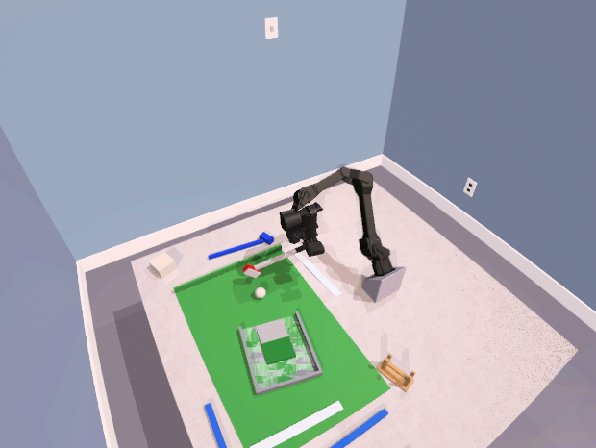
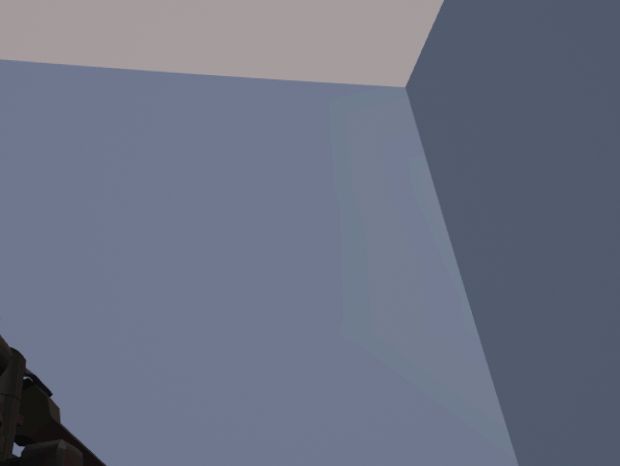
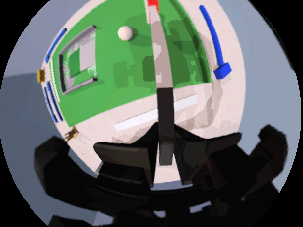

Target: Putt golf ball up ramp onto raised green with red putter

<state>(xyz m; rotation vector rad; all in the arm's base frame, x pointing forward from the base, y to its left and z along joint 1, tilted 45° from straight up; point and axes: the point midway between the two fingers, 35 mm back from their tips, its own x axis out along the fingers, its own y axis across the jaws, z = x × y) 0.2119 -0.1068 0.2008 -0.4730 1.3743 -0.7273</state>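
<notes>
Right now my gripper tip is 120 mm short of the red putter and 20 mm to the left of it. The rest, counted from my gripper tip: blue putter: 190 mm ahead, 250 mm to the right, 100 mm below; then wooden stand: 30 mm behind, 540 mm to the left, 80 mm below; then white golf ball: 220 mm ahead, 30 mm to the left, 90 mm below.
</notes>
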